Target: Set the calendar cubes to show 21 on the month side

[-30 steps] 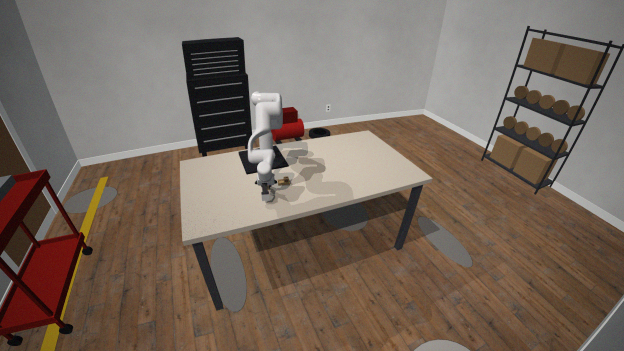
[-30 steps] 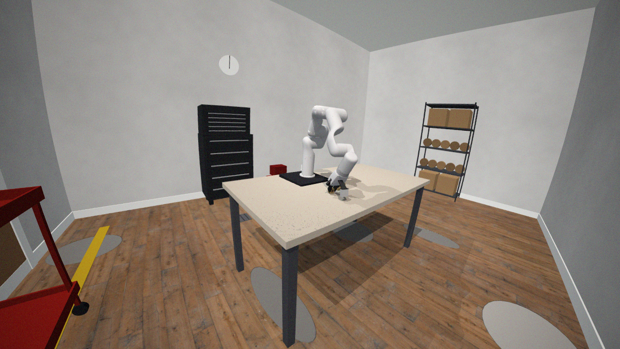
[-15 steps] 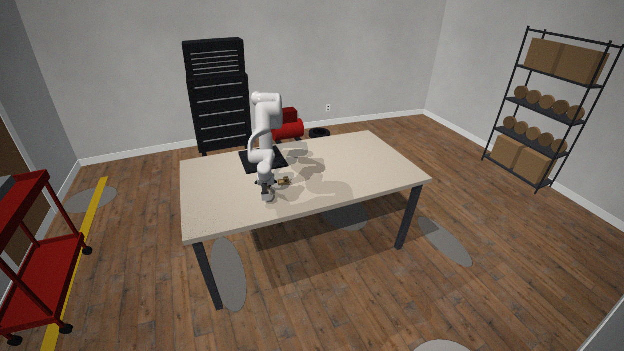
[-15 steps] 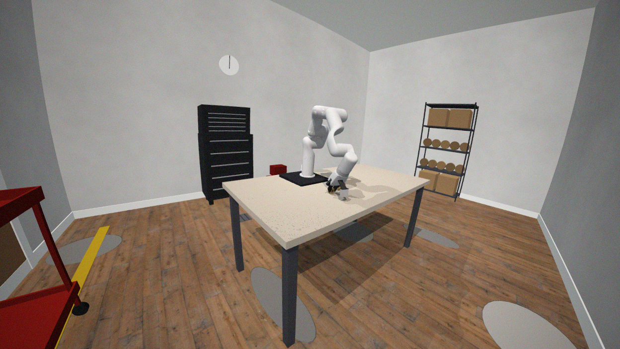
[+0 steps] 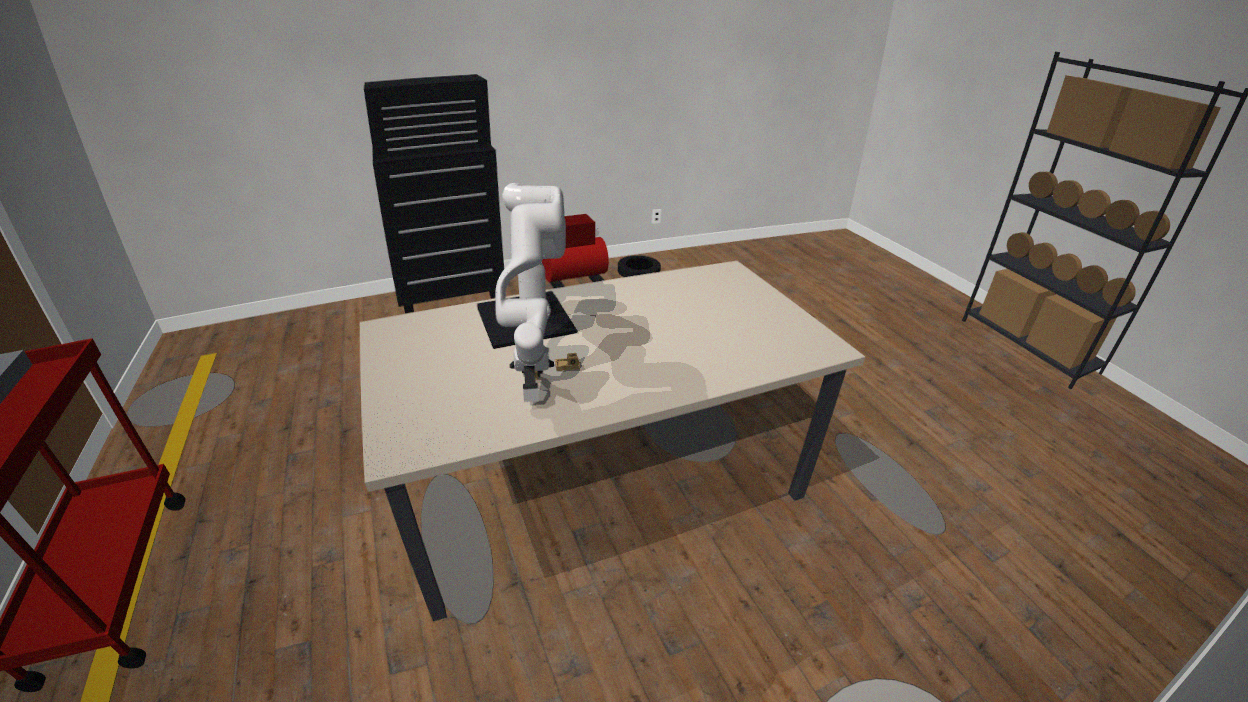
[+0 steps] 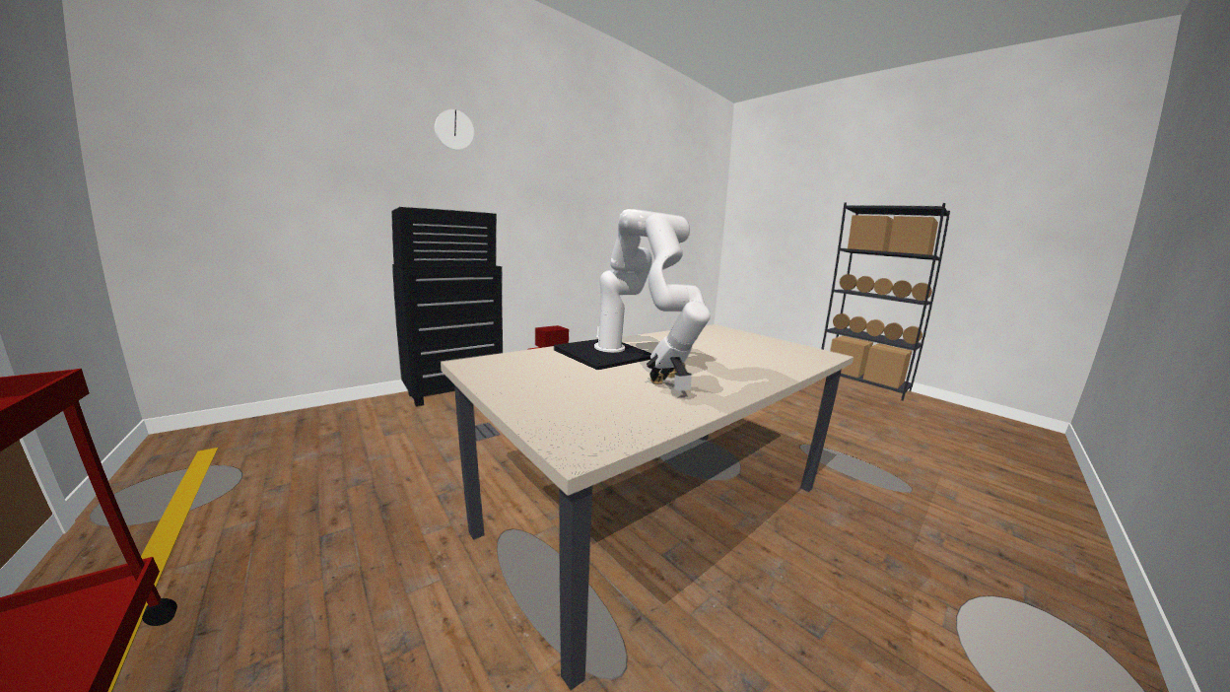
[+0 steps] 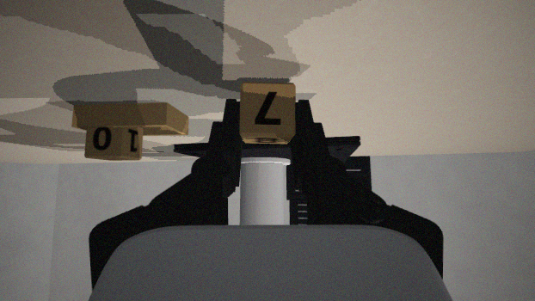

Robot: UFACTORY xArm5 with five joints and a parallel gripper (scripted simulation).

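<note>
My hand is 1 cm past the wooden digit cube and 2 cm above it. Also, from my hand: wooden tray 5 cm behind, 12 cm to the left, 3 cm below.
</note>
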